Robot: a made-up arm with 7 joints.
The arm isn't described. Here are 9 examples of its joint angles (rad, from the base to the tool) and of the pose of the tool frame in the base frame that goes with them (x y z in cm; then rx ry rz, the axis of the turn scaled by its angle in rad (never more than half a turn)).
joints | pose
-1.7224 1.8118 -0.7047 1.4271 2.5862 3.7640 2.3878 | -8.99 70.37 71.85 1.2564 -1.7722 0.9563
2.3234 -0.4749 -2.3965 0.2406 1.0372 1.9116 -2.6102 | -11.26 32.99 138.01 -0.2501 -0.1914 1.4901
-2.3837 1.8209 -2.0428 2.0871 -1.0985 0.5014 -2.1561 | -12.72 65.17 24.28 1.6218 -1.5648 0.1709
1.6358 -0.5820 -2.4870 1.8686 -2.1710 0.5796 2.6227 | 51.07 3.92 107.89 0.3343 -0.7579 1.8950
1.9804 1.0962 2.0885 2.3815 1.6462 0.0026 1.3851 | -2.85 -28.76 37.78 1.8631 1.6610 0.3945
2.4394 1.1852 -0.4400 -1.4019 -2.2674 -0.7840 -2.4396 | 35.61 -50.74 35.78 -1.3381 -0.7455 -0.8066
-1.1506 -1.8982 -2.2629 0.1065 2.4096 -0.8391 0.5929 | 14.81 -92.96 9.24 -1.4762 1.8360 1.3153
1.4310 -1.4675 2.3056 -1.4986 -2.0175 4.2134 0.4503 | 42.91 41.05 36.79 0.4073 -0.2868 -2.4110
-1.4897 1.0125 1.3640 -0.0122 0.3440 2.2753 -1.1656 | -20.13 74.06 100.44 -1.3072 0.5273 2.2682
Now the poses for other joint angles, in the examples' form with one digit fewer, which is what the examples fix.
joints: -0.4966 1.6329 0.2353 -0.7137 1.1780 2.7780 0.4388
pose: -77.0 27.1 30.3 1.276 -1.391 0.433
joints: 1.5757 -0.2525 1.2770 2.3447 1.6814 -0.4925 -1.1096
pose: -25.5 1.9 70.0 0.269 -1.204 2.477
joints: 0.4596 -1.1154 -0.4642 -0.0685 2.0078 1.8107 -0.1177
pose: 84.0 29.9 84.8 -0.900 0.703 -1.237
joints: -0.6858 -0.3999 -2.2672 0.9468 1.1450 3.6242 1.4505
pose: -14.5 -37.2 120.5 -0.077 1.703 1.668
